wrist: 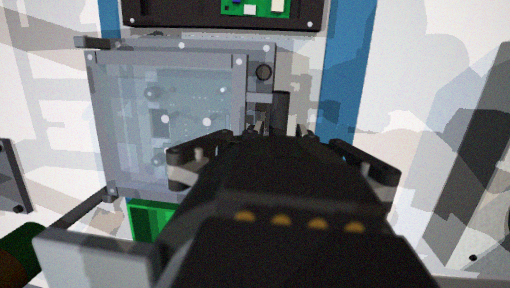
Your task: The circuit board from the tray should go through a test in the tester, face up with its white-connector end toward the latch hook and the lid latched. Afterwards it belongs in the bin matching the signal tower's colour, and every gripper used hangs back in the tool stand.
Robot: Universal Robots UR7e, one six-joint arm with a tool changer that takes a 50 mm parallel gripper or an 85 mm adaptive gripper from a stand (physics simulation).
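Frame: origin at the arm's base, x ahead, y left, z up, level; metres.
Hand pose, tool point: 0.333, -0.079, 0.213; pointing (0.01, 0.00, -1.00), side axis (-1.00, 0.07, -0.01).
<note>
Each offset is from my tool point to the centre of the thing, as dx, dy, dz. "pt": to the spot under its first point. Level surfaces: height alone.
The circuit board {pt +0.031, -0.117, -0.244} (255,8) lies in the black tray {pt +0.124, -0.110, -0.245} (170,20) at the top edge, its near end showing with a white and a cream connector. The tester {pt +0.011, -0.073, -0.213} (272,52) is below it. Its clear, grey-framed lid (165,59) lies over it and looks down; whether it is latched I cannot tell. A dark upright cylinder {pt +0.001, -0.023, -0.175} (281,112) stands at the tester's right side. My adaptive gripper (279,131) is open, its fingertips apart near that cylinder's lower end, with nothing seen held. Its body hides the tester's lower right part.
A green bin (152,217) shows partly below the tester. A dark green and brown cylinder {pt +0.211, +0.080, -0.094} (22,252) is at the lower left. A grey plate with dark knobs {dz -0.261} (12,180) is at the left edge. A large dark sloping bar (470,155) stands at the right.
</note>
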